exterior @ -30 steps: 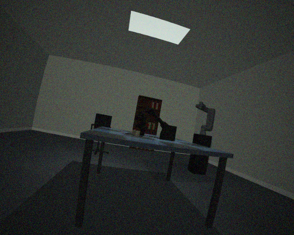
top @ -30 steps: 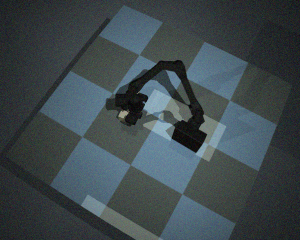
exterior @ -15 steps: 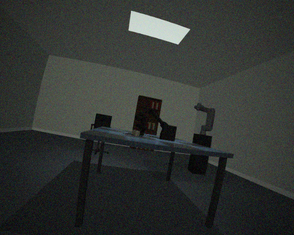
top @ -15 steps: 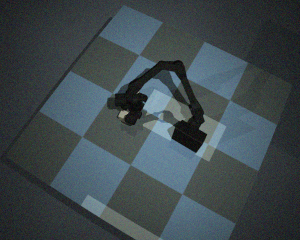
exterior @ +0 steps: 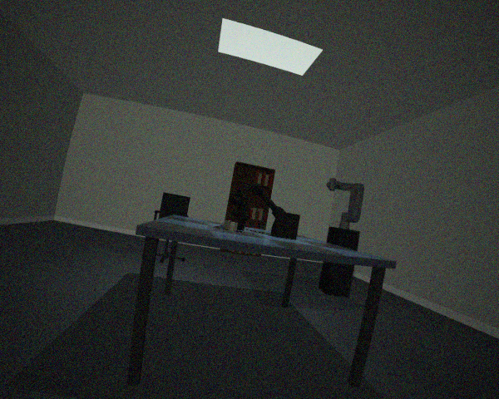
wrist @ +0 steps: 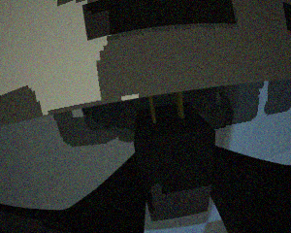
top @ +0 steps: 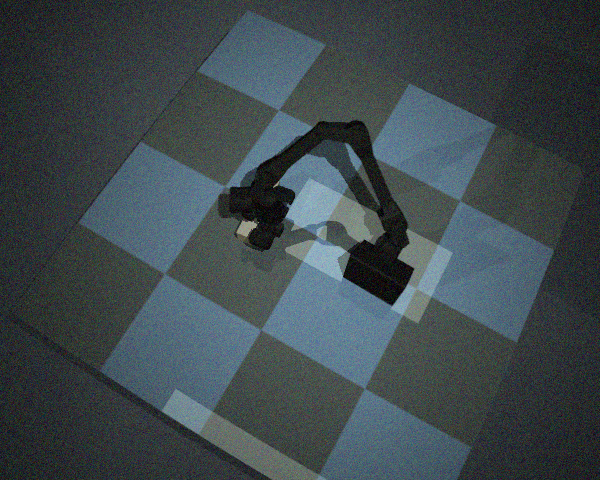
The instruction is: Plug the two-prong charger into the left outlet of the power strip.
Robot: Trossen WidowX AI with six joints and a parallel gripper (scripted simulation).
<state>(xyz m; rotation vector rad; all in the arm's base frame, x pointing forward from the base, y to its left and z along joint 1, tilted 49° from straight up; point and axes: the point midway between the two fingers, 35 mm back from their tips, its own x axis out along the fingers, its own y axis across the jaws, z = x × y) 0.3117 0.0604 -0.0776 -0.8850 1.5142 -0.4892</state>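
The dark two-prong charger lies 20 mm ahead of my gripper tip and 10 mm above it.
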